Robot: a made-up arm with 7 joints.
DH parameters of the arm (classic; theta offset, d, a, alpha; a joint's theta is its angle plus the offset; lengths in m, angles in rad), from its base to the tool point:
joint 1: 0 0.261 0 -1.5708
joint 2: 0 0 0 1.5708
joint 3: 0 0.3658 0.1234 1.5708
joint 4: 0 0 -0.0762 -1.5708
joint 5: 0 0.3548 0 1.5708
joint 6: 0 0 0.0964 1.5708
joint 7: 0 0 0 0
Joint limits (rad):
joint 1: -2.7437..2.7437
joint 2: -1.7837..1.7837
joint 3: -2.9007..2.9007
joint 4: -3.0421..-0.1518
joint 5: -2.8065..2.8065
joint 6: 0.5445..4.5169
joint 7: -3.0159..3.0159
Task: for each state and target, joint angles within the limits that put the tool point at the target. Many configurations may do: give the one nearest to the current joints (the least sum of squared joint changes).
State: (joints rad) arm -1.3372 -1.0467 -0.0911 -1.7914 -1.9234 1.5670 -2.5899
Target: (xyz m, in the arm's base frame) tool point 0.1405 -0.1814 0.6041
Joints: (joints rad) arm -1.2213 -0.9722 0.1441 -2.6140 -1.9424 1.6909 -2.5899
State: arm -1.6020 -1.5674 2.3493 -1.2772 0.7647 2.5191 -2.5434
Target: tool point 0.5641 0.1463 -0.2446
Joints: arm -2.2704 -1.7837 2.5166 -1.3750 0.7244 2.3136 -2.5434
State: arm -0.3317 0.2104 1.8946 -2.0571 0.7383 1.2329 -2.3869
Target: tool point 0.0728 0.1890 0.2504
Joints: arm -0.8155 0.4837 1.7581 -3.0173 0.5670 0.7624 -2.3869
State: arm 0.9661 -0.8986 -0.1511 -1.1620 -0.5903 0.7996 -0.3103
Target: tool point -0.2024 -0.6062 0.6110
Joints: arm 0.8703 -1.7191 -0.4036 -1.1604 -0.6055 0.5543 -0.3103
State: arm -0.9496 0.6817 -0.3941 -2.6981 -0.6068 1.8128 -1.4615
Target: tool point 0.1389 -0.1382 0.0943
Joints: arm -0.6909 0.4089 -0.0788 -3.0421 -0.6143 1.5954 -1.4615
